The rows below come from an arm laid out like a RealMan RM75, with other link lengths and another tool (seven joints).
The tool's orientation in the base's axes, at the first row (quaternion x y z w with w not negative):
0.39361, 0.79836, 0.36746, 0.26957
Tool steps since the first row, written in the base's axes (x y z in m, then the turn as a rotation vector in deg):
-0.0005, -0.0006, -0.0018, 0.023, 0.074, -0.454
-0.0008, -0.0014, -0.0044, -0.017, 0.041, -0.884
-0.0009, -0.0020, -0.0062, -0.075, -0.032, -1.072
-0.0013, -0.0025, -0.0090, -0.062, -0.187, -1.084
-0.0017, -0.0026, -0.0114, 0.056, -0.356, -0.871
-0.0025, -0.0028, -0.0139, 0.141, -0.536, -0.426
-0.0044, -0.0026, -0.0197, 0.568, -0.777, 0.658
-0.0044, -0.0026, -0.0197, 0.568, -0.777, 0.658
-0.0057, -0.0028, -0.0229, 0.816, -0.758, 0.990
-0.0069, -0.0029, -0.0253, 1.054, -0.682, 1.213
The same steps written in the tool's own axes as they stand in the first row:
0.0000, -0.0019, 0.0005, 0.113, -0.322, 0.310
-0.0001, -0.0044, 0.0015, 0.168, -0.696, 0.520
-0.0003, -0.0062, 0.0022, 0.166, -0.902, 0.561
-0.0001, -0.0088, 0.0034, 0.032, -0.971, 0.519
0.0004, -0.0109, 0.0045, -0.202, -0.821, 0.416
0.0010, -0.0134, 0.0053, -0.460, -0.505, 0.150
0.0030, -0.0187, 0.0074, -1.045, 0.444, -0.267
0.0030, -0.0187, 0.0074, -1.045, 0.444, -0.267
0.0040, -0.0219, 0.0082, -1.211, 0.824, -0.275
0.0049, -0.0244, 0.0087, -1.309, 1.136, -0.206

